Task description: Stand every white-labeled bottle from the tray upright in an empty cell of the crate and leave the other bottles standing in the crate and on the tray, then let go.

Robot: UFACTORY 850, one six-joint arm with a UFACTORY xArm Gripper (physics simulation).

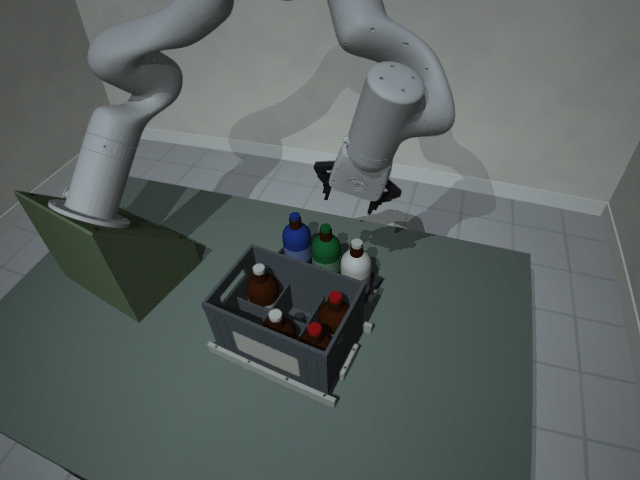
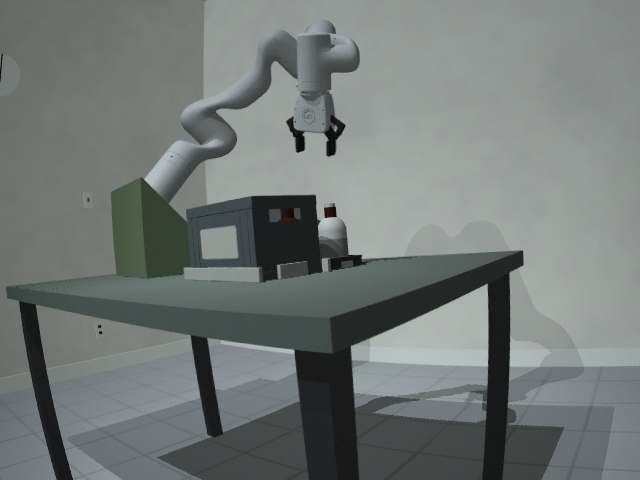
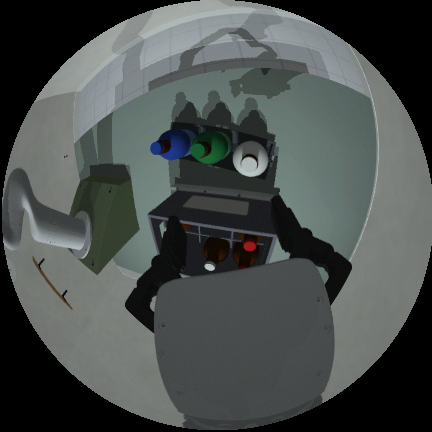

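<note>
The white bottle [image 1: 356,268] [image 2: 331,232] [image 3: 250,149] stands in the tray [image 1: 378,281] [image 2: 356,258], at the end away from the robot base. The green bottle [image 1: 325,251] [image 3: 215,146] and blue bottle [image 1: 296,241] [image 3: 176,144] stand beside it. The dark crate [image 1: 313,365] [image 2: 284,242] [image 3: 263,220] holds brown bottles: white-capped ones [image 1: 262,290] [image 1: 281,328] at back left and front middle, red-capped ones [image 1: 333,313] [image 1: 316,338] in both right cells. Back middle and front left cells look empty. My gripper [image 1: 348,204] [image 2: 315,152] [image 3: 225,216] is open, high above the bottles, holding nothing.
The green base block [image 1: 124,268] [image 2: 149,237] [image 3: 107,220] stands left of the crate. Pale strips [image 1: 268,373] [image 2: 223,274] line the crate's front, and short pale pieces [image 1: 349,361] [image 2: 292,269] are at its right side. The crate's walls rise around its bottles.
</note>
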